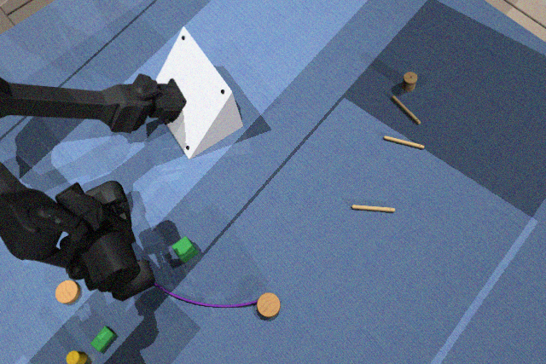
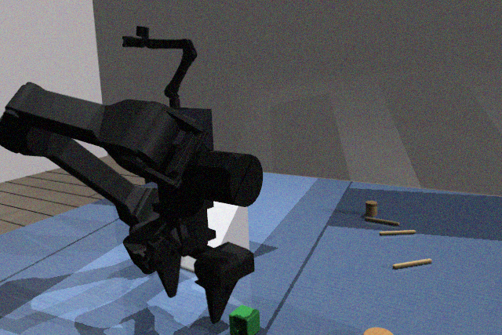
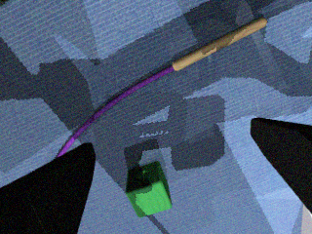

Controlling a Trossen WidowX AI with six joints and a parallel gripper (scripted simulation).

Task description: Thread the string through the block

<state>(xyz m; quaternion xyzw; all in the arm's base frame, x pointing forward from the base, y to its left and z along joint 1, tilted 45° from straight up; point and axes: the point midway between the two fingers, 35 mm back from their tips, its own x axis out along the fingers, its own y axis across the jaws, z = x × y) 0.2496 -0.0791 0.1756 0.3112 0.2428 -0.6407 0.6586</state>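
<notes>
My gripper tip is now 4 cm past the thin wooden stick, 4 cm to the left of it and 6 cm above it. Round my gripper tip: yellow cylinder 10 cm ahead, 17 cm to the right, 4 cm below; round wooden button 19 cm ahead, 15 cm to the left, 5 cm below; small wooden cylinder 4 cm behind, 61 cm to the left, 4 cm below.
</notes>
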